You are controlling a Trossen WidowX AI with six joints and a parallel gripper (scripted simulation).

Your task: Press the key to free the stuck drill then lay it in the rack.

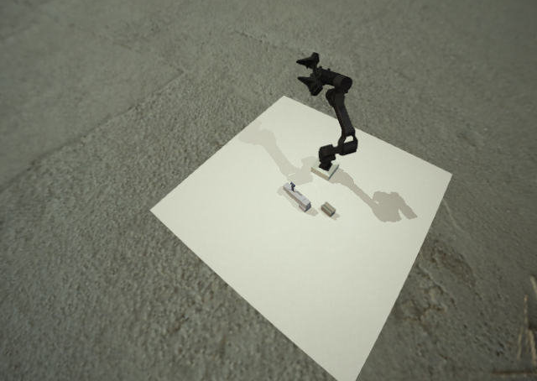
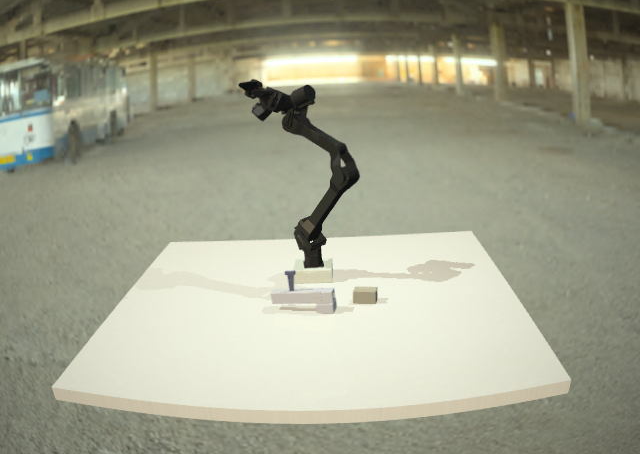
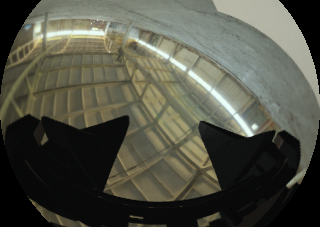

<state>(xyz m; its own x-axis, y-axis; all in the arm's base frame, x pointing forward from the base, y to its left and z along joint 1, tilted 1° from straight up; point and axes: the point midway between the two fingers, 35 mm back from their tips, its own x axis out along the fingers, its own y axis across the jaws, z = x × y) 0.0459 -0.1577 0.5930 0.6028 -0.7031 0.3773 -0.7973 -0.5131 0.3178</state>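
Right now the blue key is 56 cm below my gripper tip, 19 cm ahead of it and 11 cm to the left of it. Round my gripper tip: tan rack: 63 cm below, 32 cm to the left, 18 cm ahead; then grey holder block: 61 cm below, 20 cm ahead, 14 cm to the left; then drill: 60 cm below, 21 cm ahead, 16 cm to the left.
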